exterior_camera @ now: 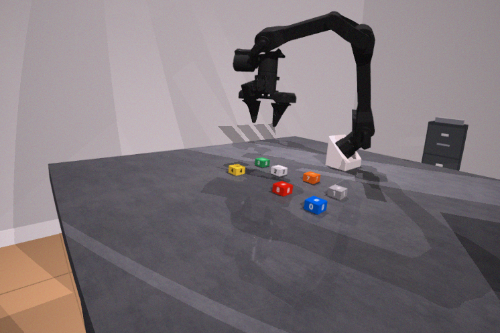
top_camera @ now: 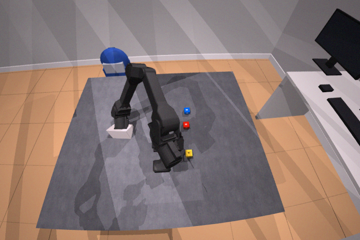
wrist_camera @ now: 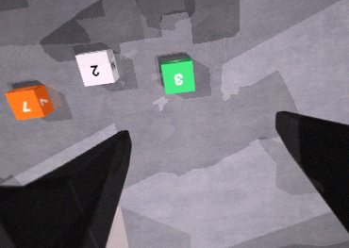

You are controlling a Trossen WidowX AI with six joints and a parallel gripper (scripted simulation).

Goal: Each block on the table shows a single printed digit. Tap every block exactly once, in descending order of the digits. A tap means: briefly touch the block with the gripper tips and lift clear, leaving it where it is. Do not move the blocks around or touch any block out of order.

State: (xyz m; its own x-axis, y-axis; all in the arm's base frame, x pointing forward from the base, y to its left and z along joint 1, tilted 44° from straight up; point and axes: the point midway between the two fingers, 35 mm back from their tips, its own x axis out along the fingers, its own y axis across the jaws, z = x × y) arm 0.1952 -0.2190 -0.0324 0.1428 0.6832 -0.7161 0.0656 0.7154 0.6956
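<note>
Now: the red block 8 130 mm ahead of my gripper tip, 180 mm to the left of it and 110 mm below it. The rest, counted from my gripper tip: yellow block 4: 120 mm ahead, 20 mm to the left, 110 mm below; then green block 3: 10 mm ahead, 10 mm to the left, 110 mm below; then white block 2: 30 mm ahead, 90 mm to the left, 110 mm below.
</note>
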